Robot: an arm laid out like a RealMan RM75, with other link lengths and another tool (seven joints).
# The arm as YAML. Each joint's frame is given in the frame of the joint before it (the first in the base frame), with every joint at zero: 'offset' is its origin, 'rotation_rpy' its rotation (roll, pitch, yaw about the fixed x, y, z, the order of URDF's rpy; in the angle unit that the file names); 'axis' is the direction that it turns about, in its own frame. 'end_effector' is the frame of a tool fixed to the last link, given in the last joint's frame.
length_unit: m
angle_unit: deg
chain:
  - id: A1
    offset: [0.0, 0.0, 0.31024]
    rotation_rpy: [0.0, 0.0, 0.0]
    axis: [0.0, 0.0, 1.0]
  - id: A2
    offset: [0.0, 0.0, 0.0]
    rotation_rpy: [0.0, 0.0, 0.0]
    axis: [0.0, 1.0, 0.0]
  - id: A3
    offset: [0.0, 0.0, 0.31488]
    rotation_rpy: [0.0, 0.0, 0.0]
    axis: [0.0, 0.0, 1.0]
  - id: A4
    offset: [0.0, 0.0, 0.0]
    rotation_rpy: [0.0, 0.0, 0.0]
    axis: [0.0, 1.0, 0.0]
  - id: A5
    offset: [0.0, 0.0, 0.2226]
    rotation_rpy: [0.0, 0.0, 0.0]
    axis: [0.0, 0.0, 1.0]
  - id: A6
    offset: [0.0, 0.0, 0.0]
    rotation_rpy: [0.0, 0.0, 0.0]
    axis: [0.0, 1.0, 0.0]
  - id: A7
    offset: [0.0, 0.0, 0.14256]
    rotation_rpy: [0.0, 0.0, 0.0]
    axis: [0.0, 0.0, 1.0]
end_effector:
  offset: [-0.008, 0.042, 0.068]
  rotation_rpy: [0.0, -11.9, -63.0]
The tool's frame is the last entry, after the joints.
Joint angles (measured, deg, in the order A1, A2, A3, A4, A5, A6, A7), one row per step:
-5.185 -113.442 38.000 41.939 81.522 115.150 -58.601
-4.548 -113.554 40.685 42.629 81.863 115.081 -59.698
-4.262 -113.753 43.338 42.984 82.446 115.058 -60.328
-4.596 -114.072 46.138 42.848 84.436 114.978 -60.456
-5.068 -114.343 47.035 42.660 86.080 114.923 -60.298
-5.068 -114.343 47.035 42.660 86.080 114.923 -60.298
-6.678 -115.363 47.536 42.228 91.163 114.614 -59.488
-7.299 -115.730 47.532 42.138 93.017 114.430 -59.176
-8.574 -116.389 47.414 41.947 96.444 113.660 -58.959
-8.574 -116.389 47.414 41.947 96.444 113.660 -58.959
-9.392 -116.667 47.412 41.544 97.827 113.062 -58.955
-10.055 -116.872 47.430 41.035 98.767 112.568 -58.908
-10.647 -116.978 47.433 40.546 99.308 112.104 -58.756
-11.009 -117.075 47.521 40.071 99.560 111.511 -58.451
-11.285 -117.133 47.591 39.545 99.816 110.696 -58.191
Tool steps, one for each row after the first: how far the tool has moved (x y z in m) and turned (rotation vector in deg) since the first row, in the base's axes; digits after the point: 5 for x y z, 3 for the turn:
0.00171 -0.00665 -0.00779 -3.274 0.241 -0.170
0.00426 -0.01235 -0.01710 -6.517 0.504 -0.717
0.00677 -0.01781 -0.03137 -10.841 1.378 -1.642
0.00771 -0.01958 -0.03924 -12.957 2.088 -2.163
0.00771 -0.01958 -0.03924 -12.957 2.088 -2.163
0.00903 -0.02080 -0.05799 -17.098 4.294 -3.270
0.00927 -0.02069 -0.06411 -18.364 5.202 -3.655
0.00931 -0.01862 -0.07514 -20.655 6.967 -3.914
0.00931 -0.01862 -0.07514 -20.655 6.967 -3.914
0.00992 -0.01597 -0.08050 -21.668 7.609 -3.918
0.01062 -0.01382 -0.08477 -22.406 7.952 -3.891
0.01129 -0.01122 -0.08773 -22.738 8.195 -3.924
0.01141 -0.00905 -0.09058 -22.760 8.388 -3.810
0.01062 -0.00675 -0.09352 -22.733 8.655 -3.372

